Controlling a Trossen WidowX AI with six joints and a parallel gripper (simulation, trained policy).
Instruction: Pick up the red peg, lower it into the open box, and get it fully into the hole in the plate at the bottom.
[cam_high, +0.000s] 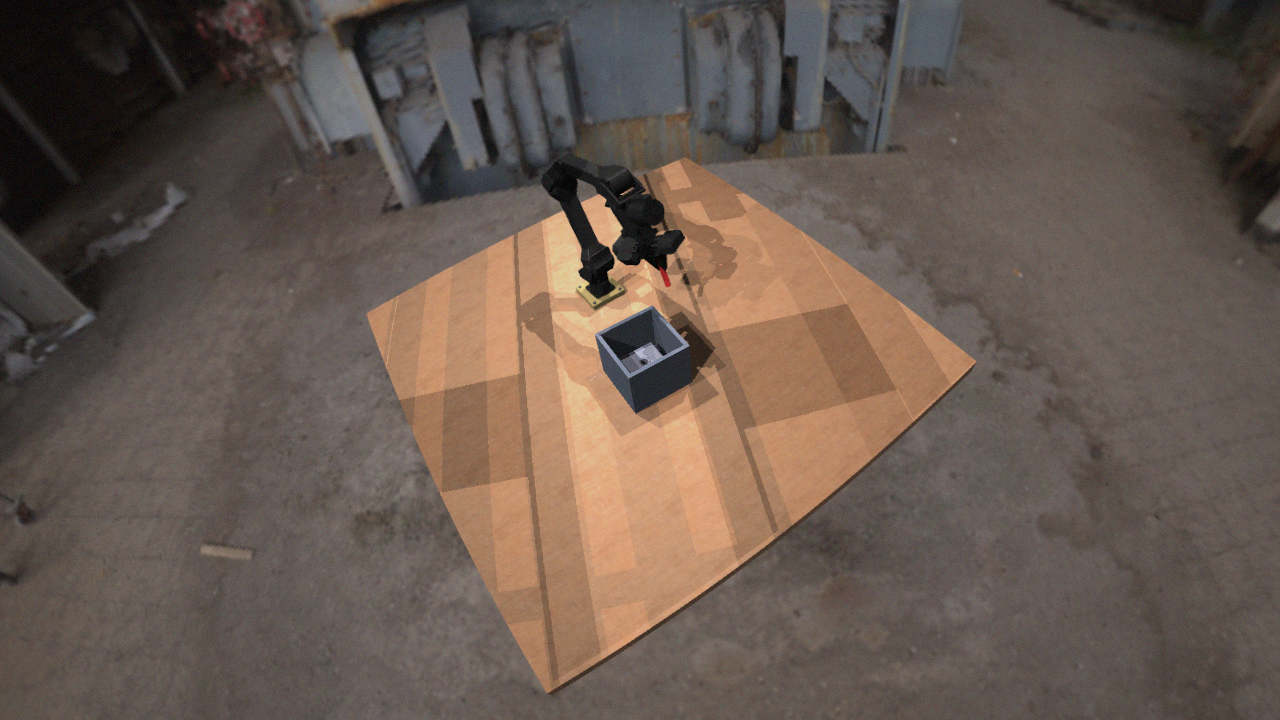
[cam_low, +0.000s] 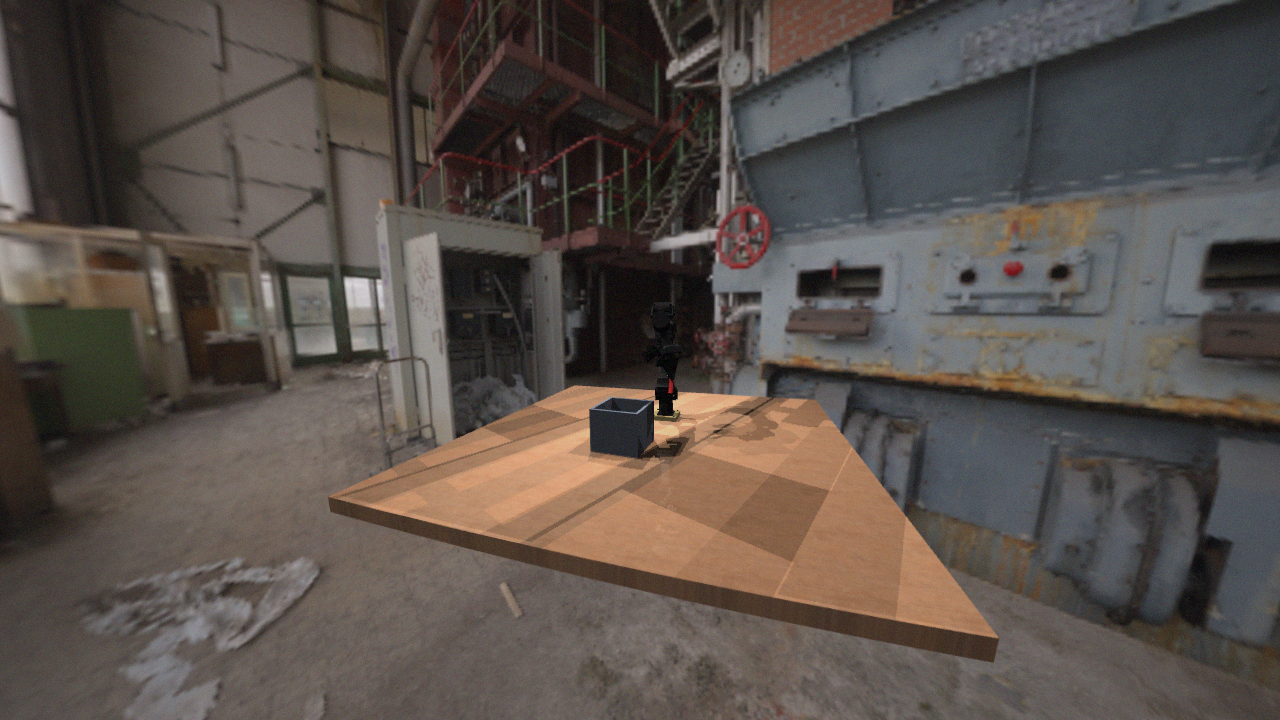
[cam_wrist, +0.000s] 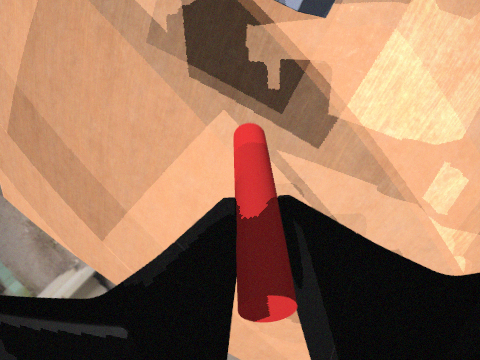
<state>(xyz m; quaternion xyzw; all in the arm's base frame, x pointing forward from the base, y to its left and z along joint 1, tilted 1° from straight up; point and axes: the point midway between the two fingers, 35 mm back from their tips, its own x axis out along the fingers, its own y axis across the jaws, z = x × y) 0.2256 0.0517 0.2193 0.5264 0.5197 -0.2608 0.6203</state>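
Right now the plate is 160 mm below my gripper tip, 150 mm to the right of it and 90 mm ahead of it. Round my gripper tip: red peg: right at my gripper tip.
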